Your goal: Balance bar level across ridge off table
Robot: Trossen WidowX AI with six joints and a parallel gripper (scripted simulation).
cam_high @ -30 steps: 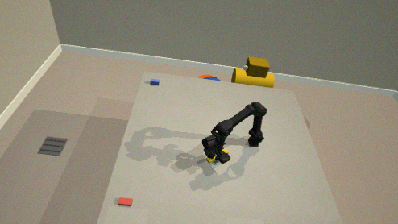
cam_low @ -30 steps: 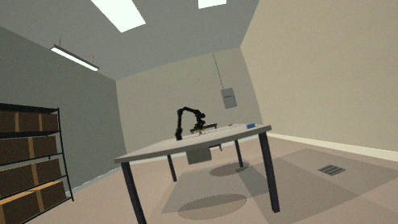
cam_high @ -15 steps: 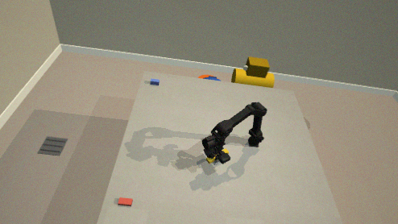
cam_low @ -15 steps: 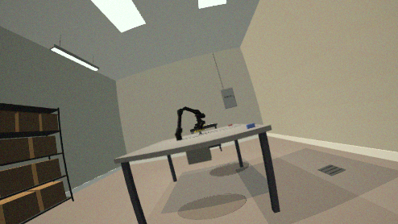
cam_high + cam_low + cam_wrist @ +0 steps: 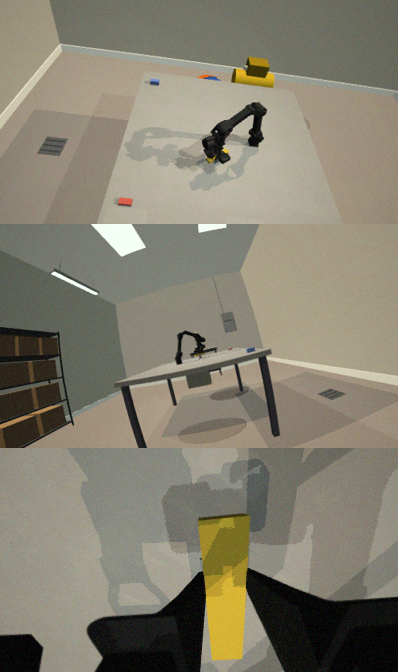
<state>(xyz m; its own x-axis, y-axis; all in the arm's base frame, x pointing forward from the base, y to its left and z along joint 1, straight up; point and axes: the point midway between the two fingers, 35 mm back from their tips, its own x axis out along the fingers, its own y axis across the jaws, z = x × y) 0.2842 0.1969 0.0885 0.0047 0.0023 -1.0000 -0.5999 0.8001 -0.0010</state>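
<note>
The yellow bar is 20 mm to the right of my gripper tip and 20 mm behind it. Round my gripper tip: red block: 460 mm ahead, 300 mm to the left, 50 mm below; then blue block: 700 mm to the right, 460 mm ahead, 40 mm below.
</note>
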